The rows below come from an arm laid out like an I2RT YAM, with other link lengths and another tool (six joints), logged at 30 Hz.
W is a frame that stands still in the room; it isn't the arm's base.
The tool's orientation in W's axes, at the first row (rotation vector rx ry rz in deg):
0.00 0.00 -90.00
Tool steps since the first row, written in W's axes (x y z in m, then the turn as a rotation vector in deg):
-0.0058 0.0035 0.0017 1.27 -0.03 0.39
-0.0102 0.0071 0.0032 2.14 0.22 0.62
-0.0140 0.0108 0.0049 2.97 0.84 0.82
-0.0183 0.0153 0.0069 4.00 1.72 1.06
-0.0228 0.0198 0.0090 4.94 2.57 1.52
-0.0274 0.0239 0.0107 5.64 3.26 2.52
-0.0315 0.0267 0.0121 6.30 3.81 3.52
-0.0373 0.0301 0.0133 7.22 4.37 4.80
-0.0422 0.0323 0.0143 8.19 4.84 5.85
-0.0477 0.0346 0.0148 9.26 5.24 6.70
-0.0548 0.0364 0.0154 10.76 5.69 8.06
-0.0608 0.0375 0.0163 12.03 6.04 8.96
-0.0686 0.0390 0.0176 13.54 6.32 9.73
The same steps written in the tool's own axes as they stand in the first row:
-0.0035 -0.0058 0.0017 0.03 1.27 0.39
-0.0071 -0.0102 0.0032 -0.22 2.14 0.62
-0.0108 -0.0140 0.0049 -0.84 2.97 0.82
-0.0153 -0.0183 0.0069 -1.72 4.00 1.06
-0.0198 -0.0228 0.0090 -2.57 4.94 1.52
-0.0239 -0.0274 0.0107 -3.26 5.64 2.52
-0.0267 -0.0315 0.0121 -3.81 6.30 3.52
-0.0301 -0.0373 0.0133 -4.37 7.22 4.80
-0.0323 -0.0422 0.0143 -4.84 8.19 5.85
-0.0346 -0.0477 0.0148 -5.24 9.26 6.70
-0.0364 -0.0548 0.0154 -5.69 10.76 8.06
-0.0375 -0.0608 0.0163 -6.04 12.03 8.96
-0.0390 -0.0686 0.0176 -6.32 13.54 9.73

